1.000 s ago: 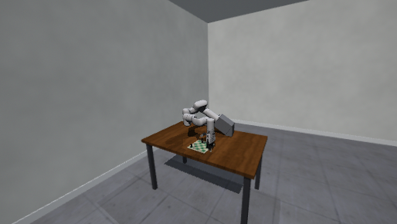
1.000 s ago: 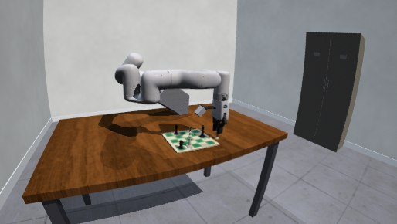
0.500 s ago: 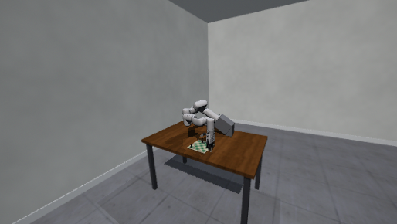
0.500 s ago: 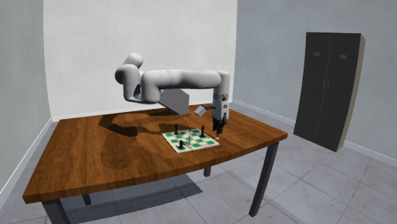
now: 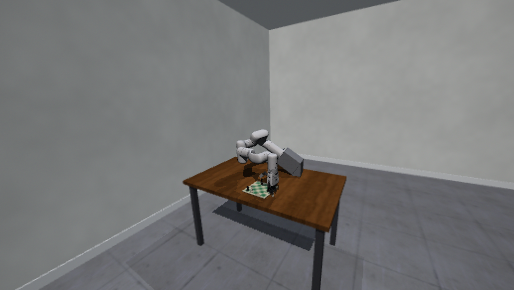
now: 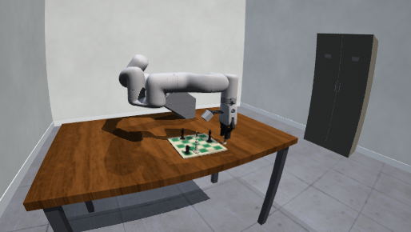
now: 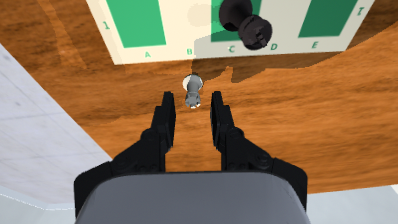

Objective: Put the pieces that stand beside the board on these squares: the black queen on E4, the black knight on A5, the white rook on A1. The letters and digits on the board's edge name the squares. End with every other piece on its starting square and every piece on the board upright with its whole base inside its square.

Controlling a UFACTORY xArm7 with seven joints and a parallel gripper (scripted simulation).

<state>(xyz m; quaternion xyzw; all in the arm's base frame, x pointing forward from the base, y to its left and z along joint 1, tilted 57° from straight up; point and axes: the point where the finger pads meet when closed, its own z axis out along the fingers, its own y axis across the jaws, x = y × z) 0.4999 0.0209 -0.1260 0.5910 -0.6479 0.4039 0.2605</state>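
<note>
My gripper is now 40 mm above the white rook. The rest, counted from my hand: cream board (130 mm to the right, 50 mm below, 50 mm behind); black queen (60 mm to the right, 40 mm behind, 20 mm below); short black piece (160 mm to the right, 130 mm behind, 20 mm below).
</note>
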